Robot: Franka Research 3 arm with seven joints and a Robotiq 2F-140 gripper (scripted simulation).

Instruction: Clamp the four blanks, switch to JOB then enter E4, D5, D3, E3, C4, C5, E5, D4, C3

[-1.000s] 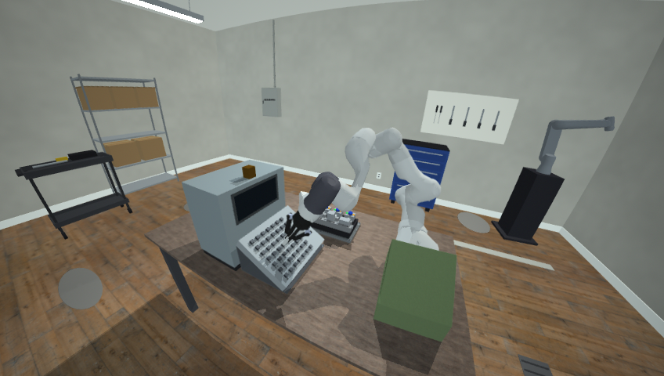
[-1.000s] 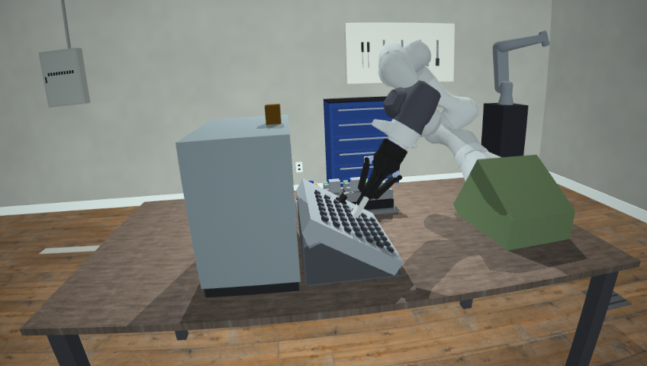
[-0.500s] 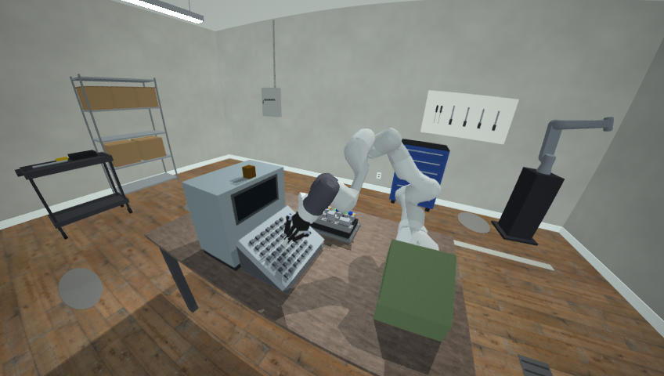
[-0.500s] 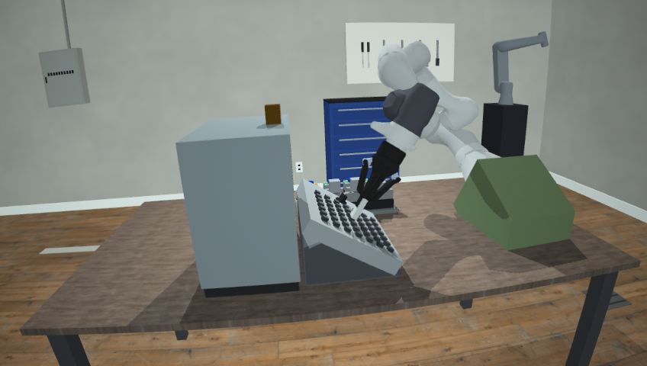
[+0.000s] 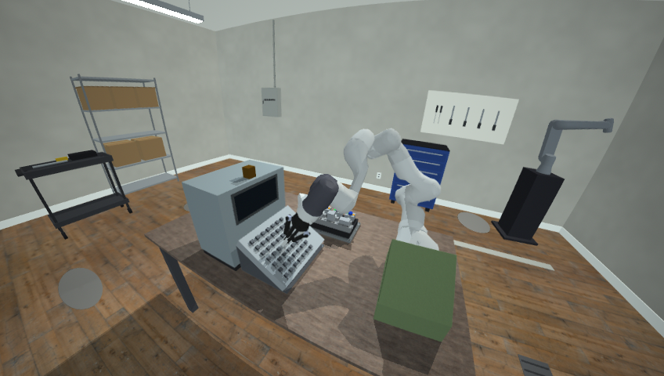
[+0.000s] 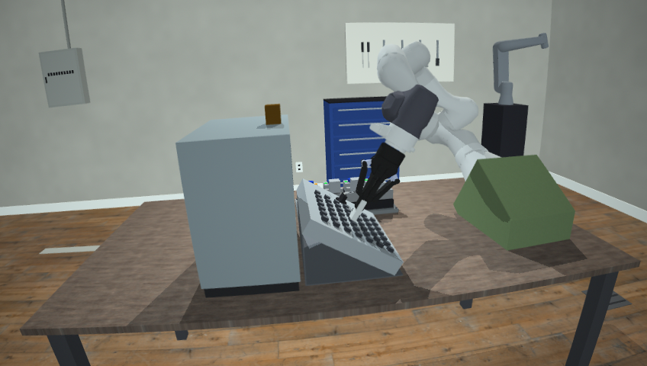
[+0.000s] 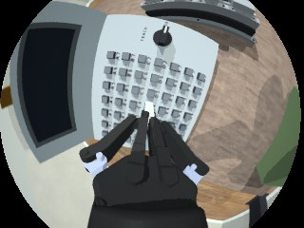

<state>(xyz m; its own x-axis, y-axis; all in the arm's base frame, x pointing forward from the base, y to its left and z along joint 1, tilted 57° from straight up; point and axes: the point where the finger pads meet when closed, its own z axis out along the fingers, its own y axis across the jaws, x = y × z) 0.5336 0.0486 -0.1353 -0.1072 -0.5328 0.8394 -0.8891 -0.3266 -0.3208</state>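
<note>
My gripper is now 3 cm to the right of the key D3, 3 cm above it and 2 cm short of it. From my hand the other things lie so: black selector knob: 17 cm to the right, 2 cm below; sloped keypad: 7 cm below, 5 cm to the right, 4 cm ahead.
</note>
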